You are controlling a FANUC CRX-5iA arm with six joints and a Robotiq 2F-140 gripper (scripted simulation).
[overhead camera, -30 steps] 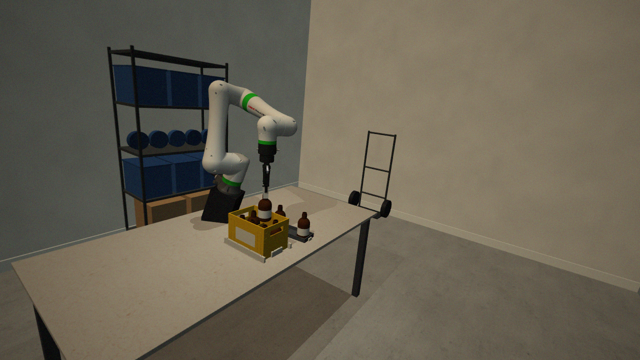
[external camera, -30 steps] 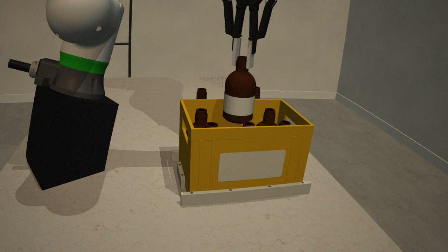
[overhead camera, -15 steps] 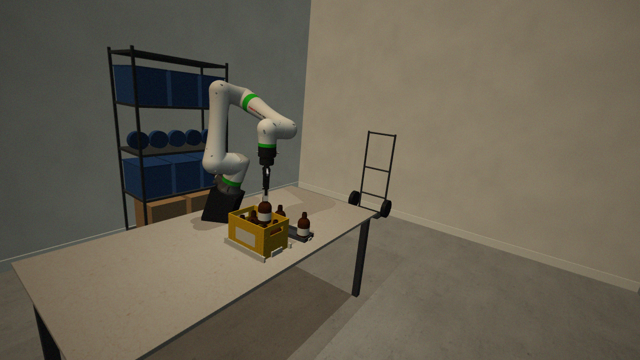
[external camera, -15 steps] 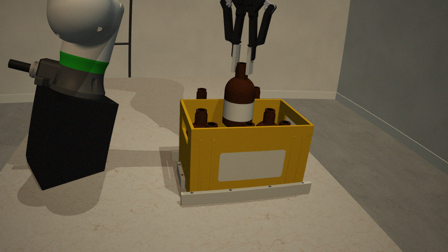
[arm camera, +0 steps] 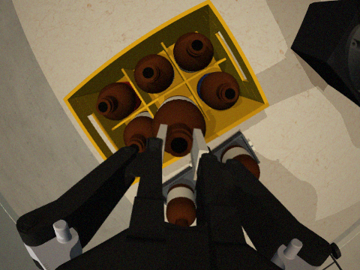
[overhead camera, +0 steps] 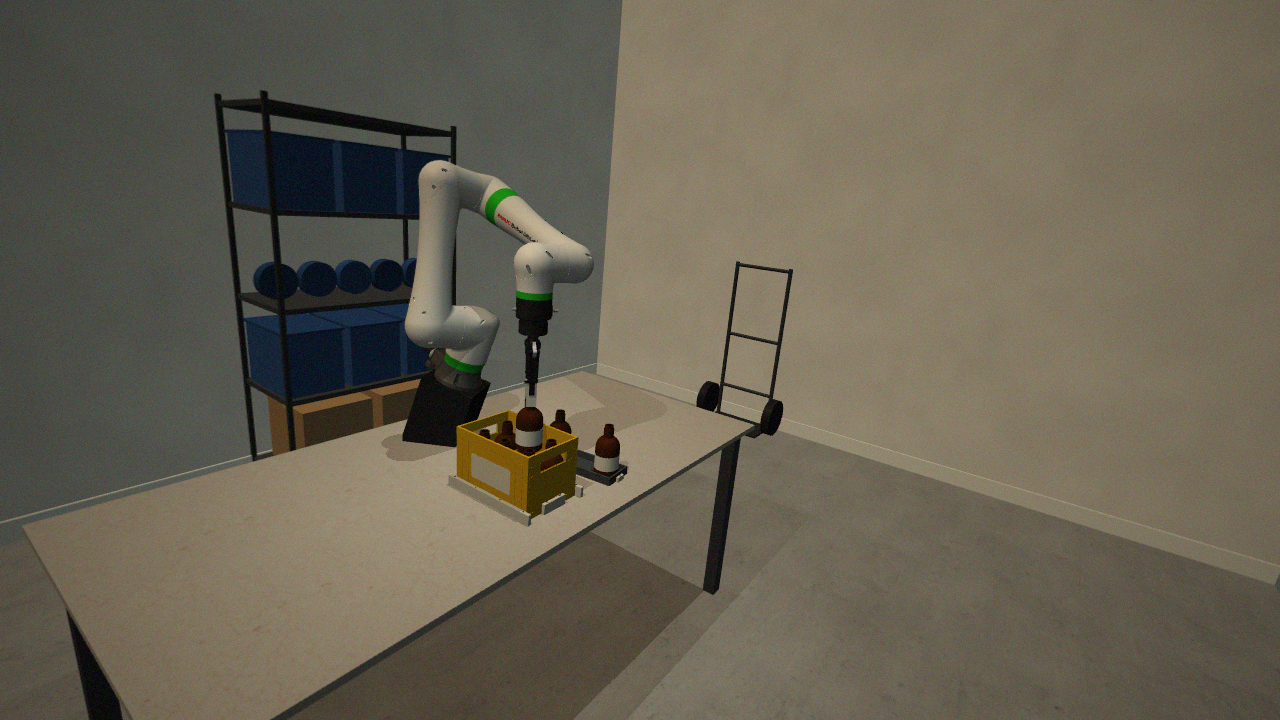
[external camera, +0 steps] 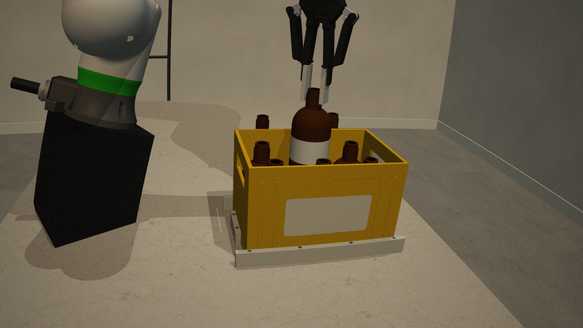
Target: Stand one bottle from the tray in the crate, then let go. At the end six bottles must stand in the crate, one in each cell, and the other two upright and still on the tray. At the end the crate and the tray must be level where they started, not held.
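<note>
Right now my hand is 40 mm to the left of the yellow crate and 190 mm above it. The rest, counted from my hand: grey tray (30 mm ahead, 190 mm to the left, 260 mm below).
</note>
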